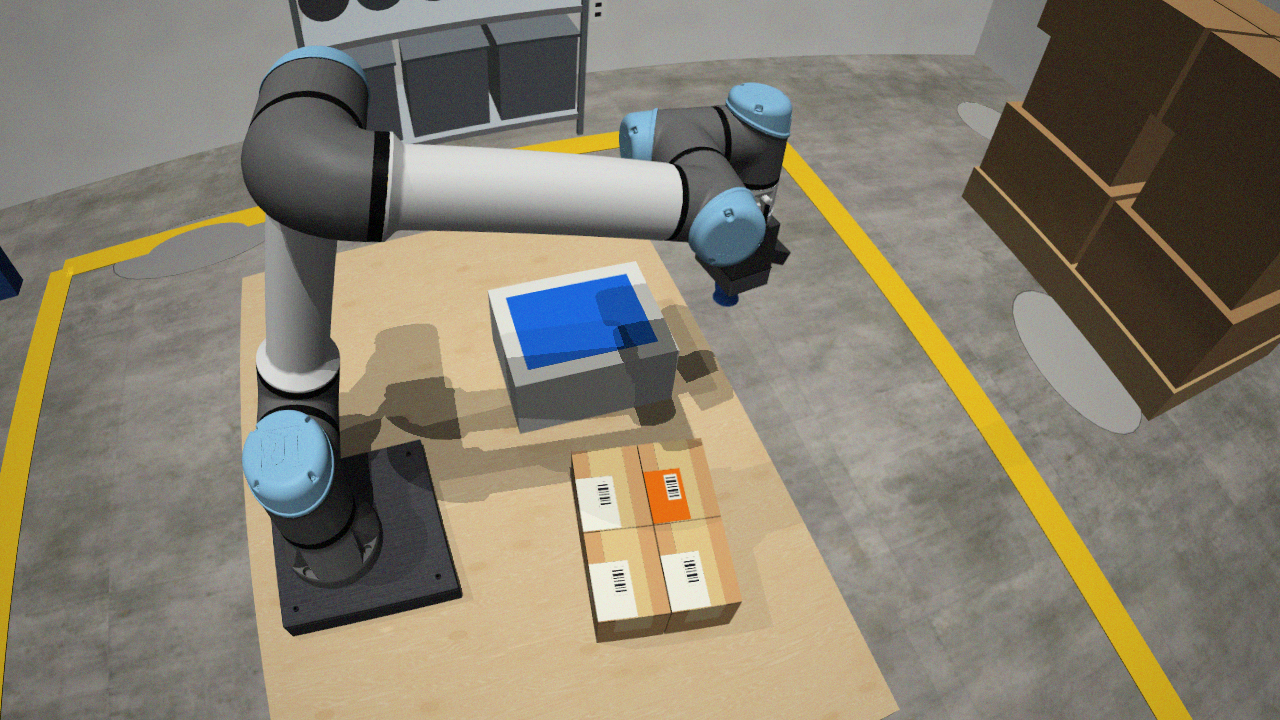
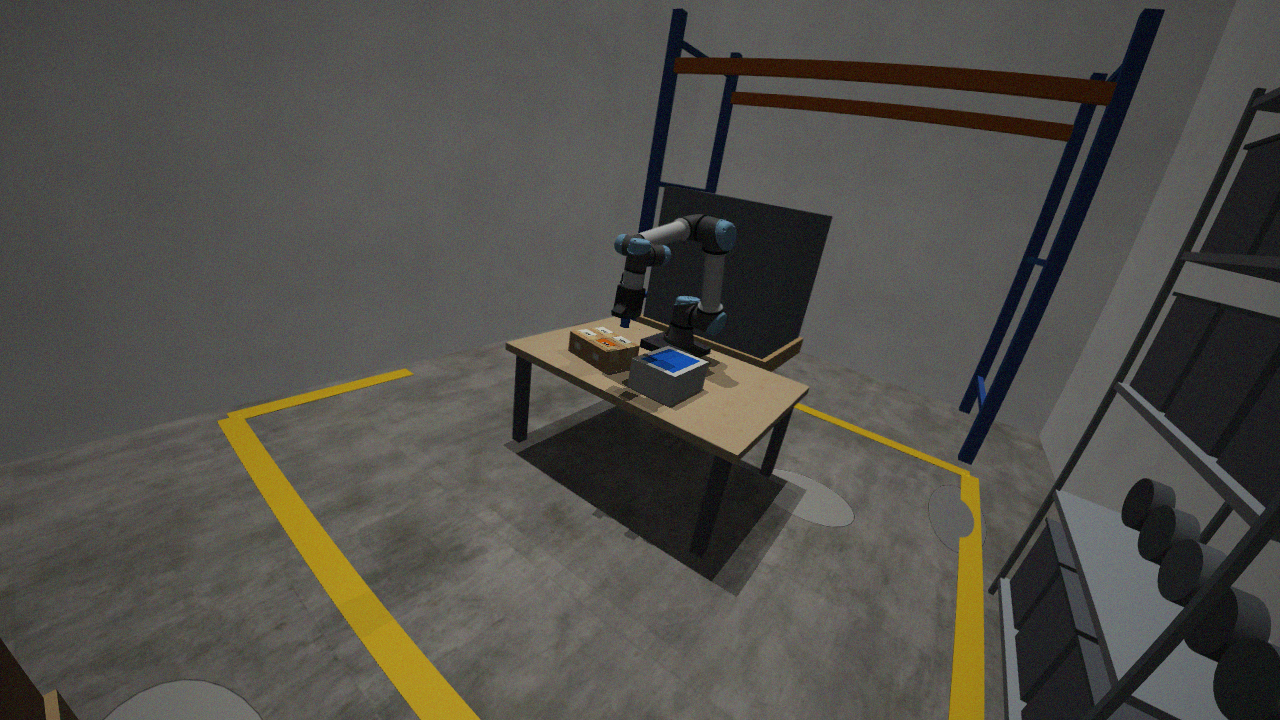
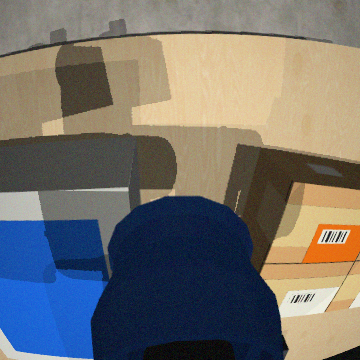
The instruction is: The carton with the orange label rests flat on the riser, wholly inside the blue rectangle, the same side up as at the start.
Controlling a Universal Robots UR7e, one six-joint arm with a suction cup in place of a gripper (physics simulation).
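Places are measured from the arm's base along level axes (x ahead, y left, z up), in metres.
Where they show: hand at its tool point: (image 1: 725,297) (image 2: 624,326) (image 3: 180,259); arm's base at its link origin: (image 1: 333,541) (image 2: 678,341).
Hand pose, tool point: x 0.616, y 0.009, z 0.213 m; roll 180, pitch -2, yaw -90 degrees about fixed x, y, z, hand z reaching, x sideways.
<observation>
Things, the pixels of their top centre, and the offset from my tool point. Level surfaces: height alone.
- carton with the orange label, top centre: (image 3: 330,227) (image 1: 678,479) (image 2: 605,345) dx -0.140, dy -0.147, dz -0.156 m
- grey riser at its top centre: (image 3: 42,305) (image 1: 579,318) (image 2: 671,360) dx -0.145, dy +0.150, dz -0.127 m
- blue rectangle at its top centre: (image 3: 42,305) (image 1: 579,318) (image 2: 671,360) dx -0.145, dy +0.150, dz -0.127 m
- wooden table at its surface level: dz -0.247 m
The carton with the orange label (image 1: 679,494) (image 2: 606,342) (image 3: 334,243) sits in a two-by-two block of cartons on the table, label up. It touches its neighbours and is at the block's corner nearest the riser and the table's long edge. The grey riser (image 1: 590,386) (image 2: 664,384) (image 3: 65,167) stands beside the block, with the blue rectangle (image 1: 563,313) (image 2: 672,360) (image 3: 45,310) on its top. No carton is on it. My suction gripper (image 1: 725,297) (image 2: 624,323) (image 3: 180,220) is open, holds nothing and hangs in the air above the table's level, apart from the cartons.
Three cartons with white labels (image 1: 597,503) (image 1: 614,586) (image 1: 687,577) adjoin the orange-labelled one. The arm's black base plate (image 1: 402,573) stands on the wooden table (image 1: 501,662) (image 2: 760,402). Stacked brown boxes (image 1: 1109,134) and a grey shelf unit (image 1: 582,80) stand beyond the yellow floor line.
</observation>
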